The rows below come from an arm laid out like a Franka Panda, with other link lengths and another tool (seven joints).
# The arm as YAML. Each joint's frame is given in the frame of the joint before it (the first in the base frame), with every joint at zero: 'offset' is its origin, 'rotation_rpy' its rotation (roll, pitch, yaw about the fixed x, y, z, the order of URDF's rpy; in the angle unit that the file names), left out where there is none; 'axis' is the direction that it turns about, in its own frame. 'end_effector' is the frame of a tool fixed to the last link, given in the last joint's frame.
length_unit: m
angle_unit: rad
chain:
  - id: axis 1
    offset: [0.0, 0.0, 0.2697]
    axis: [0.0, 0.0, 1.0]
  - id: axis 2
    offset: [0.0, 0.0, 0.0]
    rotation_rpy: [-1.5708, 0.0, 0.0]
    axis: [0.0, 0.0, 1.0]
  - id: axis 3
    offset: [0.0, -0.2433, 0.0]
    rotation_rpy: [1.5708, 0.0, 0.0]
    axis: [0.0, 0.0, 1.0]
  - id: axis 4
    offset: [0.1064, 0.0, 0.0]
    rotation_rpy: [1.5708, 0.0, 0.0]
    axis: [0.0, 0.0, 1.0]
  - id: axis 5
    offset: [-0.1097, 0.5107, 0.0]
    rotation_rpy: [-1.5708, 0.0, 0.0]
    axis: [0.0, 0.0, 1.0]
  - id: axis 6
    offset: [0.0, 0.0, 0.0]
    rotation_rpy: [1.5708, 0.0, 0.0]
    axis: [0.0, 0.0, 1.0]
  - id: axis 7
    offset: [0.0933, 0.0, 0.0]
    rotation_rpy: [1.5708, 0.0, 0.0]
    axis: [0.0, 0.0, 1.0]
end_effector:
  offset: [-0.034, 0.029, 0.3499]
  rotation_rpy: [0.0, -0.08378, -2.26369]
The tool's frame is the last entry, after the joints.
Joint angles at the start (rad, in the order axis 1, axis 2, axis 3, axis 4, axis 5, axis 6, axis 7): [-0.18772 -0.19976 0.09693 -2.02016 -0.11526 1.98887 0.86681]
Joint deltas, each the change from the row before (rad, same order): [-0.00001 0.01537 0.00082 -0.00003 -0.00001 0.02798 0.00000]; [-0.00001 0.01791 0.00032 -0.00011 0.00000 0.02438 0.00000]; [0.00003 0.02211 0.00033 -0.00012 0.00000 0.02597 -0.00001]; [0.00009 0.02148 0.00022 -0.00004 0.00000 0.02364 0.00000]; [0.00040 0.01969 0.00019 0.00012 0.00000 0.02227 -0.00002]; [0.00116 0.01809 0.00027 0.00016 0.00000 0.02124 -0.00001]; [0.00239 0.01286 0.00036 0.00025 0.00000 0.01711 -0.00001]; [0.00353 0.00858 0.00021 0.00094 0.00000 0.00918 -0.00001]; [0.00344 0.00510 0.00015 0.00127 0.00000 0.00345 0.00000]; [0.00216 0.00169 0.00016 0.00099 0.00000 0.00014 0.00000]
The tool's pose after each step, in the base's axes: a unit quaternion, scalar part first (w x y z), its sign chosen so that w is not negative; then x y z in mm. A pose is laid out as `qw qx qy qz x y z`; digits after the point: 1 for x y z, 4 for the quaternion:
0.1329 0.7772 0.6151 -0.0092 687.7 -91.9 166.2
0.1341 0.7763 0.6160 -0.0059 693.9 -91.5 156.3
0.1343 0.7753 0.6171 -0.0034 700.0 -90.9 143.6
0.1340 0.7745 0.6182 -0.0014 705.1 -90.2 131.1
0.1339 0.7737 0.6193 0.0007 709.9 -89.4 119.7
0.1341 0.7726 0.6206 0.0030 714.4 -87.9 109.3
0.1349 0.7712 0.6221 0.0055 718.4 -85.6 102.2
0.1349 0.7698 0.6238 0.0068 720.7 -82.6 97.7
0.1345 0.7686 0.6254 0.0072 721.8 -79.9 95.2
0.1343 0.7679 0.6263 0.0072 722.2 -78.2 94.6

